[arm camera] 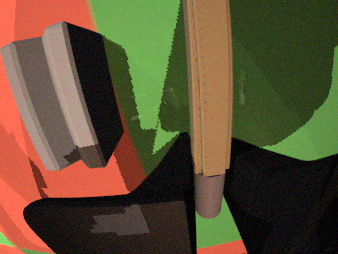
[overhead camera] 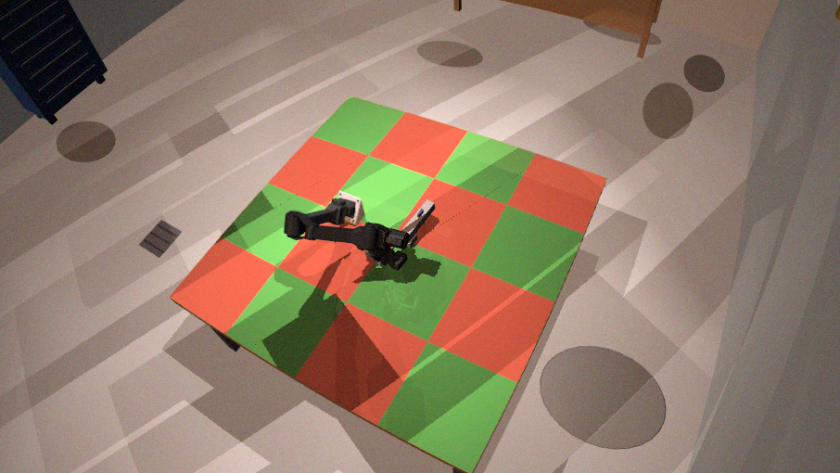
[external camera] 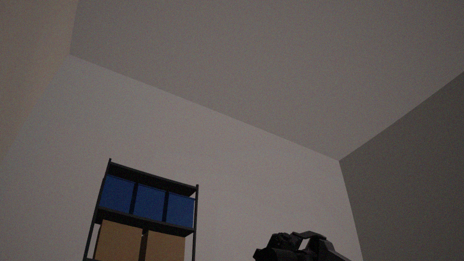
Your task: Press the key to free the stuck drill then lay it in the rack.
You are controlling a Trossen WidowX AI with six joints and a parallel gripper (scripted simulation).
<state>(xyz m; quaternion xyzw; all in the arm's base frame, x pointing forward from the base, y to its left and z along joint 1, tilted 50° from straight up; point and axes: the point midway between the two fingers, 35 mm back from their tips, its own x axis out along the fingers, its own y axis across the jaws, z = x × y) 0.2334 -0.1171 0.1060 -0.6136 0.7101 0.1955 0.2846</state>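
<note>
Right now my gripper tip is 10 mm short of the drill, 40 mm to the right of it and 40 mm below it. Also, from my gripper tip: small grey block: 60 mm behind, 50 mm to the left.
</note>
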